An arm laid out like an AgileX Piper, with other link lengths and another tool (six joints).
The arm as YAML. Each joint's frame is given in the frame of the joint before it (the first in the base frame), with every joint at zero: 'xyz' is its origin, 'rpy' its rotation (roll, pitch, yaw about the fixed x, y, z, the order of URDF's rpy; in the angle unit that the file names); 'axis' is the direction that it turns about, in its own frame. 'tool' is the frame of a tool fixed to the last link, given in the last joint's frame.
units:
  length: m
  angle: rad
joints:
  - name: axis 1
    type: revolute
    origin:
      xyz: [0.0, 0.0, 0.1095]
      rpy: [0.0, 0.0, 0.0]
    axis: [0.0, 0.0, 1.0]
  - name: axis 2
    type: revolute
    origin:
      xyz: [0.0, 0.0, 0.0]
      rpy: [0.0, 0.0, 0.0]
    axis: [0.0, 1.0, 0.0]
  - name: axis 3
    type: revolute
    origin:
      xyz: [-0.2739, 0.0, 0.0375]
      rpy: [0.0, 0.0, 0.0]
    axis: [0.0, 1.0, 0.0]
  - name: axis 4
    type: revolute
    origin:
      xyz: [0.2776, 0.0, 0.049]
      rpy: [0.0, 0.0, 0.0]
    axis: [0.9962, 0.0, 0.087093]
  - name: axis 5
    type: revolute
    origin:
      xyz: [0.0, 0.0, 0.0]
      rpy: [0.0, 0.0, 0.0]
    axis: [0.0, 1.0, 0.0]
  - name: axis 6
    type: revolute
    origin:
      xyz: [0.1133, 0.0, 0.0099]
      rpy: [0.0, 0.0, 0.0]
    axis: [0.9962, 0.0, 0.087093]
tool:
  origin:
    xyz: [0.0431, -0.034, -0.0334]
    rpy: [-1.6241, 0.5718, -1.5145]
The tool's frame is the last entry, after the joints.
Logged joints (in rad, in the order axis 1, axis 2, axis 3, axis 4, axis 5, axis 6), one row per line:
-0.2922 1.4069 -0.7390 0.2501 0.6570 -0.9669
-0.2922 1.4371 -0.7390 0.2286 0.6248 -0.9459
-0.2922 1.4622 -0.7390 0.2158 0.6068 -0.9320
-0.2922 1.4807 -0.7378 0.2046 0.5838 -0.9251
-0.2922 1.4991 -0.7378 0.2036 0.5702 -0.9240
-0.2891 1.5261 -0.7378 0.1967 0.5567 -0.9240
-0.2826 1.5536 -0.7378 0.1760 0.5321 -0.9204
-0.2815 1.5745 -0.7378 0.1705 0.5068 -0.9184
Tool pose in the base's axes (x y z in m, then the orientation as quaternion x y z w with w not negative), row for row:
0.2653 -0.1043 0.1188 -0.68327 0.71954 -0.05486 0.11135
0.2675 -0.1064 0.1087 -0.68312 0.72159 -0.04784 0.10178
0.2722 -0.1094 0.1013 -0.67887 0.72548 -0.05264 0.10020
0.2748 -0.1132 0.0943 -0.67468 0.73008 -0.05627 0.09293
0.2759 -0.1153 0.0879 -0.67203 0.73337 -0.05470 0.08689
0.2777 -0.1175 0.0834 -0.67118 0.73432 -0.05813 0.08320
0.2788 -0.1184 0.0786 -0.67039 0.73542 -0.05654 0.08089
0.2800 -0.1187 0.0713 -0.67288 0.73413 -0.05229 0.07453
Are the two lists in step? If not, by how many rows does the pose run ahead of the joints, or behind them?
The pose runs 2 rows behind the joints: the pose in row i belongs to the joints in row i - 2.
